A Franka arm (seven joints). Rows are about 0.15 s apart.
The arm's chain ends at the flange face. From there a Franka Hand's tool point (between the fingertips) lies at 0.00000 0.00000 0.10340 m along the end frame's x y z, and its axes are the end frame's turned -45 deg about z.
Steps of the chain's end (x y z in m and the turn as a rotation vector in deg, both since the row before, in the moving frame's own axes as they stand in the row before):
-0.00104 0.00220 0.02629 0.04 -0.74 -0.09
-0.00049 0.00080 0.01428 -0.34 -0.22 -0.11
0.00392 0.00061 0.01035 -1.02 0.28 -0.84
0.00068 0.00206 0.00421 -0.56 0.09 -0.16
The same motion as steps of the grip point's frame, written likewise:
-0.00319 -0.00017 0.02628 0.55 -0.49 -0.09
-0.00163 0.00037 0.01428 -0.08 -0.40 -0.11
0.00141 0.00487 0.01033 -0.92 -0.52 -0.84
-0.00157 0.00277 0.00420 -0.46 -0.33 -0.16

